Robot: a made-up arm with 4 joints.
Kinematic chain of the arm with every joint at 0, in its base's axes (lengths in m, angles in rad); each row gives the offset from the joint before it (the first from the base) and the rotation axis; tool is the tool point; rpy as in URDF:
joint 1: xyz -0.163 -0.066 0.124 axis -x
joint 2: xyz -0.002 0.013 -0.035 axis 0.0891 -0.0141 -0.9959
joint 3: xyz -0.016 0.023 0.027 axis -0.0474 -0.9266 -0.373
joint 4: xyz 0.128 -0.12 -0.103 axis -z
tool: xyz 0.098 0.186 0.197 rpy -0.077 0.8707 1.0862
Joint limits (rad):
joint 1: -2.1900..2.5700
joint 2: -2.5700..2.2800
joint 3: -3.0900..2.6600
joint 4: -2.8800..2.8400
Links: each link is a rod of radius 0.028 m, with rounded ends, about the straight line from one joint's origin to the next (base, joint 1, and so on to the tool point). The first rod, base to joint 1, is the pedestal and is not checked.
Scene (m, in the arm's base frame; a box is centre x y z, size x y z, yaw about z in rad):
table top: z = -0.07
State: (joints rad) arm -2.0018 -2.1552 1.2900 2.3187
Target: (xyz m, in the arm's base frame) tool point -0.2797 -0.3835 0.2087
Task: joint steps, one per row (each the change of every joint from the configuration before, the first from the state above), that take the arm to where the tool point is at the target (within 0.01 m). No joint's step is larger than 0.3 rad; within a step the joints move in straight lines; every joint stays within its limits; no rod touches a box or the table.
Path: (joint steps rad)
1: -0.0190 -0.0830 -0.1204 -0.2767
2: -0.0189 -0.0829 -0.1205 -0.2768
3: -0.0190 -0.0830 -0.1204 -0.2767
4: -0.0189 -0.0829 -0.1204 -0.2767
5: -0.0190 -0.0830 -0.1205 -0.2768

